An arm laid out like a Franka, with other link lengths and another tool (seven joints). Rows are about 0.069 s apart.
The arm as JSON. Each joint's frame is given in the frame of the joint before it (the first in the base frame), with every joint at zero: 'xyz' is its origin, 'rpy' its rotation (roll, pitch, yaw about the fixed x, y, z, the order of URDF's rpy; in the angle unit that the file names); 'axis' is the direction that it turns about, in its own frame. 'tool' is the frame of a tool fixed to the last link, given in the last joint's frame.
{
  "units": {
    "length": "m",
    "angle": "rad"
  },
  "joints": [
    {
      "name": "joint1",
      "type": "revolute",
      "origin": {
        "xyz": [
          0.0,
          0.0,
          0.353
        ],
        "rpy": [
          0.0,
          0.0,
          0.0
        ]
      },
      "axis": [
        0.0,
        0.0,
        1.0
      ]
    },
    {
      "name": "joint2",
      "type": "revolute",
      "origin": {
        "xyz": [
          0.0,
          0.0,
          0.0
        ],
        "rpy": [
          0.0,
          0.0,
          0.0
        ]
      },
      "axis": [
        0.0,
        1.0,
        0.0
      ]
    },
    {
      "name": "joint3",
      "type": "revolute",
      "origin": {
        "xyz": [
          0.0,
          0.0,
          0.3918
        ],
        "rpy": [
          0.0,
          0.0,
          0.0
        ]
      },
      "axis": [
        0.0,
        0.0,
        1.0
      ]
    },
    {
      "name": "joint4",
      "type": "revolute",
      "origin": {
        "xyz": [
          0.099,
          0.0,
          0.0
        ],
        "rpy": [
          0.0,
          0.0,
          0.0
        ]
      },
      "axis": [
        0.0,
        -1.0,
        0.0
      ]
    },
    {
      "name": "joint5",
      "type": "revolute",
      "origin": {
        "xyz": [
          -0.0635,
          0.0,
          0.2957
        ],
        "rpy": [
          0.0,
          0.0,
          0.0
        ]
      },
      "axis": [
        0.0,
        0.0,
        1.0
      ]
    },
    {
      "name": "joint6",
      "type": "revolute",
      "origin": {
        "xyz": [
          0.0,
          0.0,
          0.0
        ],
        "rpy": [
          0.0,
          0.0,
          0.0
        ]
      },
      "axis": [
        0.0,
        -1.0,
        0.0
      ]
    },
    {
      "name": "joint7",
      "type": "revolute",
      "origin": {
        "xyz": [
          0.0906,
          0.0,
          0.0
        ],
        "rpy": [
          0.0,
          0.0,
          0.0
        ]
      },
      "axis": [
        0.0,
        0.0,
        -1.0
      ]
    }
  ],
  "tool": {
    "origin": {
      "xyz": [
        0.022,
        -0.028,
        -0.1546
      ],
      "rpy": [
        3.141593,
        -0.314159,
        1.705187
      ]
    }
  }
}
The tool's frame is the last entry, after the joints.
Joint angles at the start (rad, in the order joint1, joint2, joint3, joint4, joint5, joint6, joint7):
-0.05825, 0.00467, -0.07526, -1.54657, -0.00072, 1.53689, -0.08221
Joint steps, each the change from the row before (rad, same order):
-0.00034, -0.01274, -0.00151, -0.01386, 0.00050, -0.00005, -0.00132
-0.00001, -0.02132, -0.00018, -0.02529, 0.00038, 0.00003, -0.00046
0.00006, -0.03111, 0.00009, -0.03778, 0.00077, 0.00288, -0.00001
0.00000, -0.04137, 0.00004, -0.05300, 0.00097, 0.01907, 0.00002
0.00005, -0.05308, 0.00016, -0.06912, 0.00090, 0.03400, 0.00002
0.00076, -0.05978, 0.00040, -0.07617, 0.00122, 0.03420, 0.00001
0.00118, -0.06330, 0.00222, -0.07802, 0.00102, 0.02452, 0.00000
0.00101, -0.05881, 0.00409, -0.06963, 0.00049, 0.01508, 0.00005
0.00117, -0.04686, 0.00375, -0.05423, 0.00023, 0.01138, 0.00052
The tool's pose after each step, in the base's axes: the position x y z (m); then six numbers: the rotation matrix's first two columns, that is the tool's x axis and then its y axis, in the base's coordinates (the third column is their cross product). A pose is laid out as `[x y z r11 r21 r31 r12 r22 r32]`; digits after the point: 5 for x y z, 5 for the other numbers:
[0.49462 -0.09390 0.65814 -0.07366 0.94704 0.31255 0.99648 0.08249 -0.01509]
[0.48592 -0.09322 0.65840 -0.07280 0.94622 0.31523 0.99639 0.08284 -0.01856]
[0.47354 -0.09202 0.65841 -0.07199 0.94504 0.31893 0.99630 0.08320 -0.02166]
[0.45905 -0.09074 0.65841 -0.07468 0.94403 0.32129 0.99642 0.08346 -0.01362]
[0.44163 -0.08914 0.65805 -0.08099 0.94320 0.32221 0.99646 0.08391 0.00483]
[0.42141 -0.08672 0.65654 -0.08837 0.94202 0.32371 0.99607 0.08544 0.02327]
[0.39853 -0.08288 0.65316 -0.09561 0.94041 0.32633 0.99542 0.08947 0.03382]
[0.37656 -0.07836 0.64892 -0.10270 0.93892 0.32845 0.99470 0.09528 0.03864]
[0.35917 -0.07448 0.64502 -0.10887 0.93792 0.32934 0.99403 0.10030 0.04294]

